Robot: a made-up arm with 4 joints.
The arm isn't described. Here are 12 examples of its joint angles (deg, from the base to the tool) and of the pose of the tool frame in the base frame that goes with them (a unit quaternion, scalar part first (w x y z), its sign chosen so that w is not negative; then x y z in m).
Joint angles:
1: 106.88 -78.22 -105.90 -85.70
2: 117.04 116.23 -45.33 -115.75
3: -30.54 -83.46 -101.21 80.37
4: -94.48 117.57 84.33 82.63
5: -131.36 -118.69 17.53 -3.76
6: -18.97 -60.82 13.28 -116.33
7: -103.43 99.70 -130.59 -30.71
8: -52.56 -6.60 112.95 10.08
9: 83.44 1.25 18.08 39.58
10: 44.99 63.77 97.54 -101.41
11: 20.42 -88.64 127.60 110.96
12: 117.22 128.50 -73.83 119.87
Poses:
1: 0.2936 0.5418 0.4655 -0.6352 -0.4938 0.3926 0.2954
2: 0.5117 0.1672 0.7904 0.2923 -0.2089 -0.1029 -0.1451
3: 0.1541 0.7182 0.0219 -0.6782 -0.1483 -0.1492 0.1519
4: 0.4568 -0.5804 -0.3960 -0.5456 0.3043 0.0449 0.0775
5: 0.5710 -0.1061 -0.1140 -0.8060 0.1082 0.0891 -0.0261
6: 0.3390 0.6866 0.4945 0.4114 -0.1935 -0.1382 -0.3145
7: 0.4106 0.0821 0.8792 -0.2273 0.2316 -0.1918 0.3380
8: 0.5146 0.3677 -0.7461 0.2079 0.3738 -0.1897 0.0965
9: 0.6510 -0.3467 0.1160 -0.6653 -0.3613 0.0548 0.1527
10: 0.7162 -0.0901 -0.6920 -0.0003 -0.3263 -0.6737 0.1242
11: 0.6217 -0.0160 -0.6250 -0.4718 -0.4284 -0.0800 0.0244
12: 0.2193 0.6282 0.4180 -0.6185 -0.5277 0.2245 0.1917
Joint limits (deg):
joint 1: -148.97..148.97
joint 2: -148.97..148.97
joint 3: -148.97..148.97
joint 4: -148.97..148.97
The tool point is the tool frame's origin. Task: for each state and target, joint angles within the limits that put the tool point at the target. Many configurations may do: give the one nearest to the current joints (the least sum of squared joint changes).
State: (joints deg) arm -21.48 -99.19 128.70 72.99
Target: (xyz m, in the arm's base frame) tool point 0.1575 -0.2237 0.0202
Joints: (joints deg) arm -60.56 -95.08 123.84 56.52
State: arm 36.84 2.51 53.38 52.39
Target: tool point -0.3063 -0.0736 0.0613
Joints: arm 55.07 3.11 92.34 53.94
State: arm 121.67 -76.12 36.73 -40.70
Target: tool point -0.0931 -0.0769 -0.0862
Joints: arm 117.33 -71.15 56.21 -35.27
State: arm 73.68 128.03 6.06 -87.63
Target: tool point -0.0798 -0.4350 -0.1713
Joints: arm 38.55 143.19 -35.84 -131.99
